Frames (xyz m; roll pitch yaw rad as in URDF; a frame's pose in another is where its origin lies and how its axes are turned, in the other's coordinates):
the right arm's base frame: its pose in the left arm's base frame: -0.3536 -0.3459 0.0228 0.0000 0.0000 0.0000
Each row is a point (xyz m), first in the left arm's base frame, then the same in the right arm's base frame.
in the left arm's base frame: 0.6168 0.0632 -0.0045
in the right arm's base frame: 0.9704 0.4091 -0.0273
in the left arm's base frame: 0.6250 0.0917 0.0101
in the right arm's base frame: 0.9786 0.4376 -0.0127
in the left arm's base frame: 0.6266 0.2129 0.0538
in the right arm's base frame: 0.9802 0.5588 0.0310
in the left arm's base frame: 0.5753 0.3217 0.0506
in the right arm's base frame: 0.9289 0.6676 0.0278
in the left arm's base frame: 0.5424 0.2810 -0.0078
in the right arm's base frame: 0.8960 0.6269 -0.0306
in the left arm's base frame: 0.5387 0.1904 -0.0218
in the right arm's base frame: 0.8923 0.5363 -0.0446
